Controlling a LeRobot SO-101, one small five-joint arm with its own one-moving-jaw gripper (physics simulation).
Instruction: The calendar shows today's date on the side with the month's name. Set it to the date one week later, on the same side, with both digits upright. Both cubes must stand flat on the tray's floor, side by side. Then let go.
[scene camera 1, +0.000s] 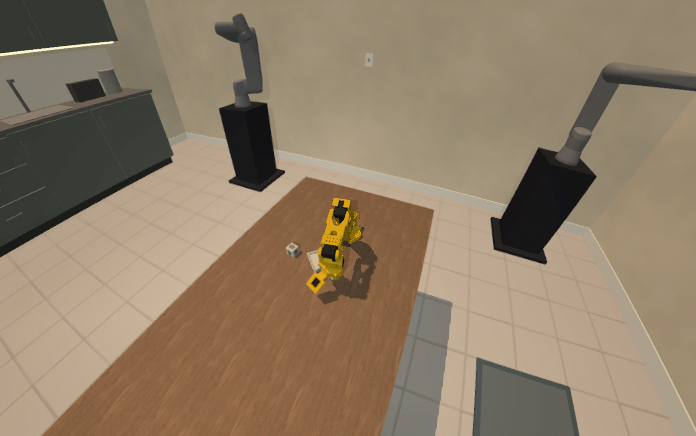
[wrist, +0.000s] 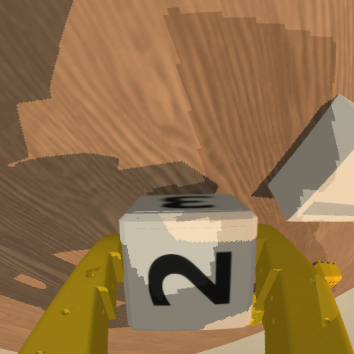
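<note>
My gripper (wrist: 189, 270) is shut on a white cube (wrist: 190, 310), with the two yellow jaws pressing on its left and right sides. The cube's near face shows a black 2 turned on its side; a face beyond it shows a 3, strongly foreshortened. The cube is held above the table. The pale calendar tray (scene camera 1: 312, 260) (wrist: 311, 167) is partly seen, beyond and to the right of the cube in the wrist view, partly hidden by the arm in the scene view. A second white cube (scene camera 1: 292, 250) rests on the table left of the tray. Its digits are too small to read.
The yellow arm (scene camera 1: 333, 236) stands over the brown wooden table (scene camera 1: 246, 328) and casts shadows on it. Two grey arms on black pedestals (scene camera 1: 250, 143) (scene camera 1: 547, 205) stand on the floor beyond the table, left and right.
</note>
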